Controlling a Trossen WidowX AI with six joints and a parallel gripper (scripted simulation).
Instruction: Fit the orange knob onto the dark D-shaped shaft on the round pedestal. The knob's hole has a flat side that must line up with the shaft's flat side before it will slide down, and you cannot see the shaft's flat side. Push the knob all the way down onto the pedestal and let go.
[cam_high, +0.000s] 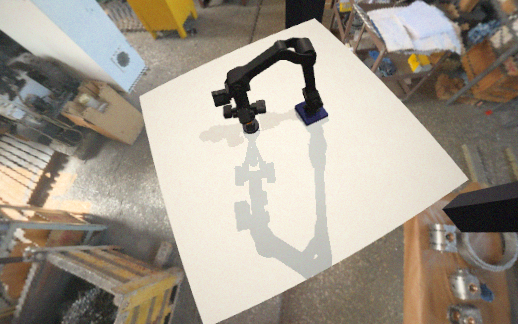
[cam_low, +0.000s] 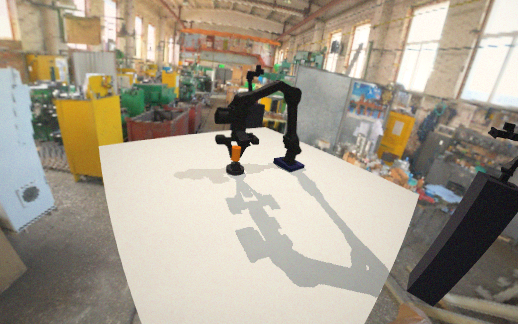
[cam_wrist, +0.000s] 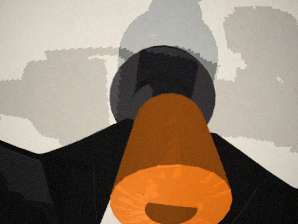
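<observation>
Now: gripper tip 1 cm past the pedestal and 4 cm above it. Round my gripper tip: orange knob 2 cm above.
</observation>
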